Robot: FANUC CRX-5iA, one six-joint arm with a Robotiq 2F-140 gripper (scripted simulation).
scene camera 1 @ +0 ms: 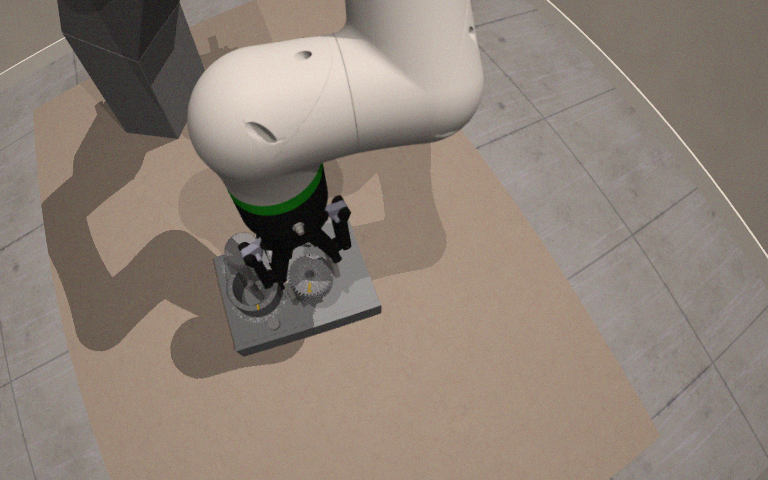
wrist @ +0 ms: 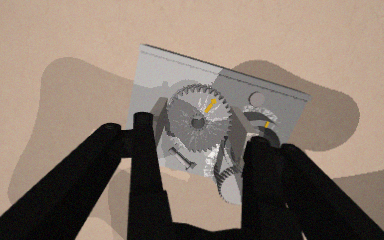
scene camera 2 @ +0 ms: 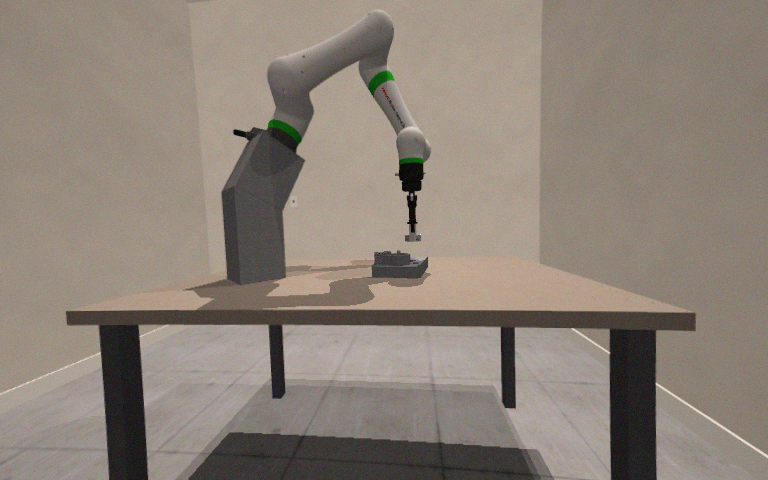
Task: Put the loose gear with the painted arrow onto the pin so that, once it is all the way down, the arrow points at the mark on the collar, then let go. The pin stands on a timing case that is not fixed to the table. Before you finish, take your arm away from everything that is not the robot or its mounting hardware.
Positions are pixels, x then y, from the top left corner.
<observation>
A grey timing case shows in scene camera 1, in the wrist view point(159, 73) and in scene camera 2. One and the same spot on the grey timing case: point(scene camera 2: 395, 265) is point(scene camera 1: 238, 297).
</observation>
